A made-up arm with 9 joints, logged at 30 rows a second.
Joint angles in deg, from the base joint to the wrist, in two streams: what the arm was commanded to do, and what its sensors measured. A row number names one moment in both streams.
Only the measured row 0 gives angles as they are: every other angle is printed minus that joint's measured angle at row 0.
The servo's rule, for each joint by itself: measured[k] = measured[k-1] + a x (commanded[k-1-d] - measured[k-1]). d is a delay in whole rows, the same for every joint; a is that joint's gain. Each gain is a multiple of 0.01, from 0.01 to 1. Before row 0 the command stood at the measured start. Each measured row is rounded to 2 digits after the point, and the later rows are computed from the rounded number. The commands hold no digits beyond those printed.
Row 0, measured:
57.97 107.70 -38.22 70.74 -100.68 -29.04 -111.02 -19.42 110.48
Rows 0 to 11, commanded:
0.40 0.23 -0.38 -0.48 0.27 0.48 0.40 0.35 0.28
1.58 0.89 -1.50 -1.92 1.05 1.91 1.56 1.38 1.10
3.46 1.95 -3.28 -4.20 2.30 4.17 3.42 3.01 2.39
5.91 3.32 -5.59 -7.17 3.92 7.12 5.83 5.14 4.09
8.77 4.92 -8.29 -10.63 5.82 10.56 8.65 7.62 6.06
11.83 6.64 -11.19 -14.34 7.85 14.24 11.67 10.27 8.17
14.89 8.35 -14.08 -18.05 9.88 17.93 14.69 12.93 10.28
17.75 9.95 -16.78 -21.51 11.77 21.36 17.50 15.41 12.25
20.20 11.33 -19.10 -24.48 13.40 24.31 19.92 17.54 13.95
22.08 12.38 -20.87 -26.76 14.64 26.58 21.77 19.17 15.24
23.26 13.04 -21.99 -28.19 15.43 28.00 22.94 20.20 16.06
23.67 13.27 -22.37 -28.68 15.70 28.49 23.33 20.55 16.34
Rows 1 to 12, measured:
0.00 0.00 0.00 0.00 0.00 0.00 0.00 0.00 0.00
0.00 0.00 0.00 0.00 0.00 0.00 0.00 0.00 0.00
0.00 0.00 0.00 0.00 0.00 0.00 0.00 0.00 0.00
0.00 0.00 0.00 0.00 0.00 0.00 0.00 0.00 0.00
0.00 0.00 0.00 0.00 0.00 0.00 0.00 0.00 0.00
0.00 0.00 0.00 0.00 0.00 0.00 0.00 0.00 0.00
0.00 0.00 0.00 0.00 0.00 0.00 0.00 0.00 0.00
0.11 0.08 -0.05 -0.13 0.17 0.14 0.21 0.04 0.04
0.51 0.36 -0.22 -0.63 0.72 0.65 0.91 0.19 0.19
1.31 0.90 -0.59 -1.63 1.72 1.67 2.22 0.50 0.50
2.55 1.72 -1.19 -3.18 3.11 3.25 4.10 1.01 1.00
4.23 2.81 -2.04 -5.27 4.82 5.37 6.47 1.74 1.71
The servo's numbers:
d 7
a 0.27 0.34 0.12 0.28 0.63 0.29 0.52 0.11 0.14

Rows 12 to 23, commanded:
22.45 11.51 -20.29 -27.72 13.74 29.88 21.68 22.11 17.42
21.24 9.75 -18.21 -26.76 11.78 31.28 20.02 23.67 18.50
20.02 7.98 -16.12 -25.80 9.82 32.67 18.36 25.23 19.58
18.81 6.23 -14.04 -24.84 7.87 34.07 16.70 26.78 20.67
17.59 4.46 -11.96 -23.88 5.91 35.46 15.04 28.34 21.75
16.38 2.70 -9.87 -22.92 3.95 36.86 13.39 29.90 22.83
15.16 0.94 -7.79 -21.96 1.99 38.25 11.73 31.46 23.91
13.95 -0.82 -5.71 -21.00 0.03 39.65 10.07 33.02 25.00
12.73 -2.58 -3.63 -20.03 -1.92 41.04 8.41 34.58 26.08
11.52 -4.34 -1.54 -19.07 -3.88 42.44 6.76 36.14 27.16
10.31 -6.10 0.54 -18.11 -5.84 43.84 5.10 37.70 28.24
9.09 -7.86 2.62 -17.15 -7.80 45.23 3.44 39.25 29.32
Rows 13 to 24, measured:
6.28 4.11 -3.14 -7.81 6.73 7.94 9.17 2.68 2.61
8.60 5.55 -4.45 -10.68 8.71 10.84 12.04 3.81 3.68
11.07 7.05 -5.93 -13.71 10.64 13.89 14.88 5.09 4.88
13.54 8.51 -7.51 -16.73 12.38 16.91 17.50 6.46 6.15
15.85 9.83 -9.11 -19.54 13.80 19.71 19.72 7.86 7.42
17.85 10.92 -10.66 -21.96 14.83 22.11 21.39 9.22 8.63
19.42 11.72 -12.07 -23.84 15.38 23.96 22.40 10.47 9.71
20.24 11.65 -13.06 -24.93 14.35 25.68 22.03 11.75 10.79
20.51 11.00 -13.68 -25.44 12.73 27.30 20.98 13.06 11.87
20.38 9.97 -13.97 -25.54 10.90 28.86 19.62 14.40 12.95
19.96 8.70 -13.98 -25.34 8.99 30.37 18.10 15.76 14.03
19.32 7.26 -13.74 -24.93 7.05 31.85 16.51 17.14 15.11

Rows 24 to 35, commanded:
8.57 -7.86 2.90 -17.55 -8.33 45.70 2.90 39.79 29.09
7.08 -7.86 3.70 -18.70 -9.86 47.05 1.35 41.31 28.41
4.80 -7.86 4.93 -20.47 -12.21 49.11 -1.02 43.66 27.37
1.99 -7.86 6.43 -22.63 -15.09 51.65 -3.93 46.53 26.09
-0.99 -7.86 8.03 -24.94 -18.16 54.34 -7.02 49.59 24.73
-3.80 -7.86 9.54 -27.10 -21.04 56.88 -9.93 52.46 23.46
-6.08 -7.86 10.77 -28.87 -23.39 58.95 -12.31 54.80 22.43
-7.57 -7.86 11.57 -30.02 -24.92 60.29 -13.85 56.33 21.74
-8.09 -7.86 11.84 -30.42 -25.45 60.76 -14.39 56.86 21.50
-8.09 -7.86 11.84 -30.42 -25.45 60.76 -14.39 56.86 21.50
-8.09 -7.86 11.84 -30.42 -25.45 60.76 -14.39 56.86 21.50
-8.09 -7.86 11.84 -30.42 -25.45 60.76 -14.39 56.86 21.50
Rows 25 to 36, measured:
18.53 5.71 -13.28 -24.37 5.10 33.30 14.89 18.54 16.19
17.62 4.09 -12.62 -23.70 3.14 34.74 13.25 19.96 17.27
16.63 2.42 -11.79 -22.94 1.18 36.16 11.60 21.40 18.35
15.58 0.72 -10.81 -22.13 -0.77 37.58 9.94 22.85 19.43
14.48 -1.00 -9.70 -21.27 -2.73 38.99 8.29 24.31 20.51
13.35 -2.73 -8.47 -20.39 -4.69 40.40 6.63 25.78 21.59
12.20 -4.47 -7.14 -19.48 -6.65 41.80 4.97 27.26 22.67
11.22 -5.62 -5.94 -18.94 -7.71 42.93 3.89 28.64 23.57
10.10 -6.38 -4.78 -18.87 -9.06 44.12 2.57 30.03 24.25
8.67 -6.88 -3.61 -19.32 -11.04 45.57 0.70 31.53 24.69
6.87 -7.21 -2.41 -20.25 -13.59 47.33 -1.71 33.18 24.89
4.75 -7.43 -1.16 -21.56 -16.47 49.36 -4.47 34.99 24.87

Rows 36 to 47, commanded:
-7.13 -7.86 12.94 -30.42 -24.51 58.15 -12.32 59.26 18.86
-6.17 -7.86 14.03 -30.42 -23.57 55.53 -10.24 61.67 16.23
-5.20 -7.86 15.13 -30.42 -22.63 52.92 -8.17 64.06 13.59
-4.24 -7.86 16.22 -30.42 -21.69 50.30 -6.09 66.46 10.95
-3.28 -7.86 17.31 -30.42 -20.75 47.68 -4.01 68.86 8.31
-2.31 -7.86 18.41 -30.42 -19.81 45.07 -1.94 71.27 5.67
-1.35 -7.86 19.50 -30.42 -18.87 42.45 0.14 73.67 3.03
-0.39 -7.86 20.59 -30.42 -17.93 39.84 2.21 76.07 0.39
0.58 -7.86 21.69 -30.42 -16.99 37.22 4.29 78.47 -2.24
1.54 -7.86 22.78 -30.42 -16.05 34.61 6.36 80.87 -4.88
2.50 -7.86 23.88 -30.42 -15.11 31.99 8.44 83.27 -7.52
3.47 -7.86 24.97 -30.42 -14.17 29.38 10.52 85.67 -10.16
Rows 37 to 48, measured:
2.44 -7.58 0.12 -23.11 -19.35 51.54 -7.31 36.91 24.67
0.14 -7.68 1.40 -24.72 -21.90 53.69 -9.91 38.88 24.36
-1.94 -7.74 2.62 -26.20 -23.80 55.60 -11.96 40.80 23.99
-3.60 -7.78 3.73 -27.38 -24.84 57.10 -13.22 42.57 23.64
-4.81 -7.81 4.70 -28.23 -25.22 58.16 -13.83 44.14 23.34
-5.70 -7.83 5.56 -28.84 -25.36 58.91 -14.12 45.54 23.08
-6.35 -7.84 6.31 -29.28 -25.42 59.45 -14.26 46.79 22.86
-6.56 -7.85 7.11 -29.60 -24.85 59.07 -13.25 48.16 22.30
-6.45 -7.85 7.94 -29.83 -24.04 58.04 -11.68 49.65 21.45
-6.11 -7.85 8.80 -30.00 -23.15 56.56 -9.85 51.24 20.35
-5.61 -7.85 9.69 -30.12 -22.23 54.74 -7.89 52.91 19.03
-4.98 -7.85 10.60 -30.20 -21.30 52.69 -5.87 54.66 17.53

